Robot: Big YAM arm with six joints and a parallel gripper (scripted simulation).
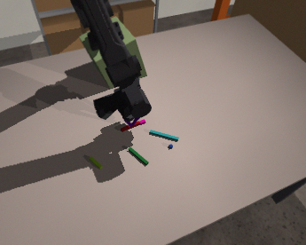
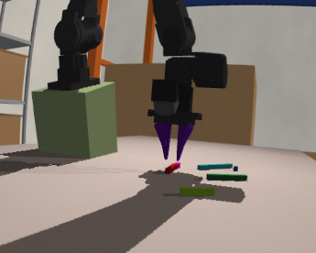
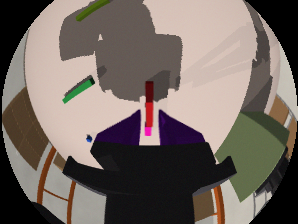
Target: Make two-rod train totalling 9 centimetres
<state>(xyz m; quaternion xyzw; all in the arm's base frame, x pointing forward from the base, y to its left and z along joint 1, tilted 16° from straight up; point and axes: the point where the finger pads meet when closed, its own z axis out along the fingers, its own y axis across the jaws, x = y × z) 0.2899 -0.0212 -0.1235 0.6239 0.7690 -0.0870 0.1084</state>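
Right now the red rod is 30 mm below my hand. Also, from my hand: magenta rod: 10 mm behind, 50 mm to the left, 30 mm below; then turquoise rod: 70 mm ahead, 100 mm to the left, 30 mm below; then green rod: 120 mm ahead, 10 mm to the right, 30 mm below.
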